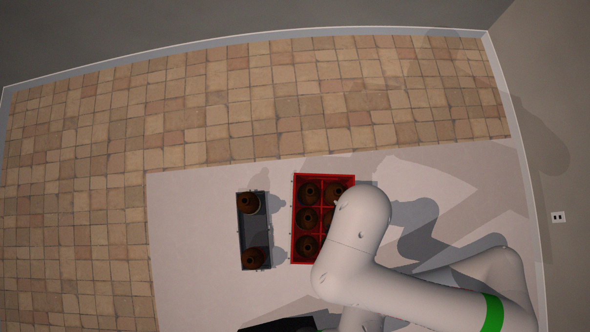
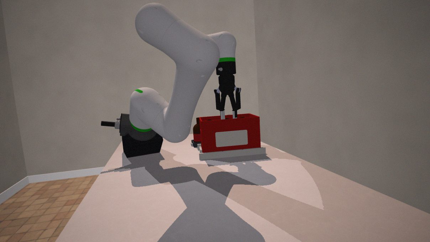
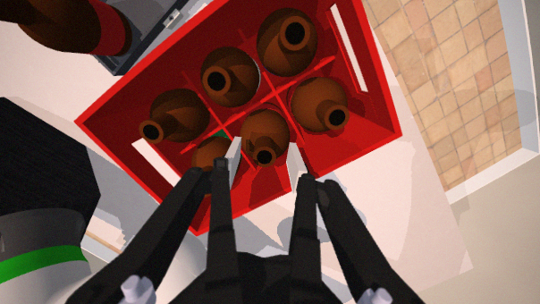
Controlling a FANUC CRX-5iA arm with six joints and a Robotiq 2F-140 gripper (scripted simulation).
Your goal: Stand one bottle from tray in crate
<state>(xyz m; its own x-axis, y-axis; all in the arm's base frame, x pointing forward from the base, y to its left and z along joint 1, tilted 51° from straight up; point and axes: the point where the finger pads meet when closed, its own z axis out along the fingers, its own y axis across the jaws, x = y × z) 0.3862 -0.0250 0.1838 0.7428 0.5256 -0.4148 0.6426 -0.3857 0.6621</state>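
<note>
My hand is 10 mm short of the red crate, 40 mm to the right of it and 90 mm above it. Round my hand: dark grey tray (10 mm ahead, 270 mm to the left, 160 mm below).
</note>
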